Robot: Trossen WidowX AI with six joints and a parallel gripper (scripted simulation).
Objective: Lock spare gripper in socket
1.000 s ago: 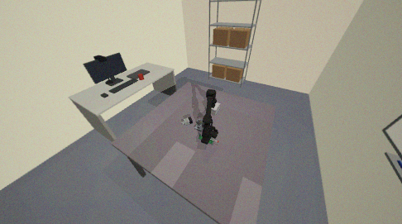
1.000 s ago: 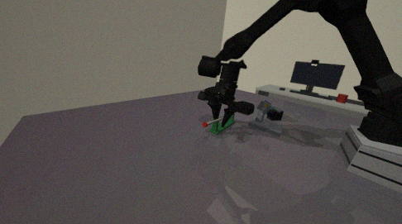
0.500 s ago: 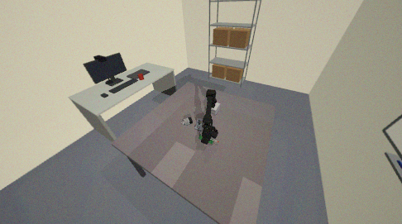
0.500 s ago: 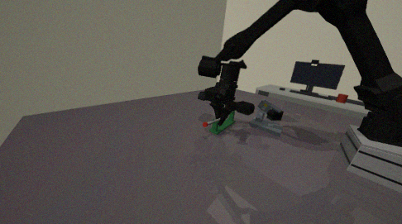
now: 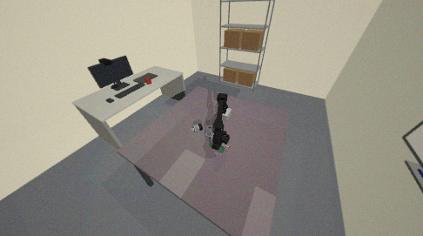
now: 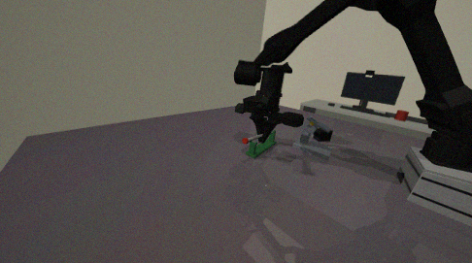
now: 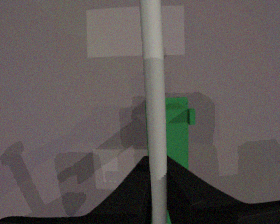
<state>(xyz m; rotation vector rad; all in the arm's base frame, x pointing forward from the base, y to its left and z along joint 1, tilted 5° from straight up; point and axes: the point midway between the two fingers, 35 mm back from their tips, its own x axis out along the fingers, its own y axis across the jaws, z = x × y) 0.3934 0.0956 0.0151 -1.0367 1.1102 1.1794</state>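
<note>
The green cradle is 3 cm to the right of my gripper tip, 1 cm below it and 1 cm ahead of it. From my gripper tip the other things lie so: mount 14 cm to the right, 12 cm behind, 2 cm above; then spare gripper 30 cm to the right, 12 cm behind, 1 cm below.
</note>
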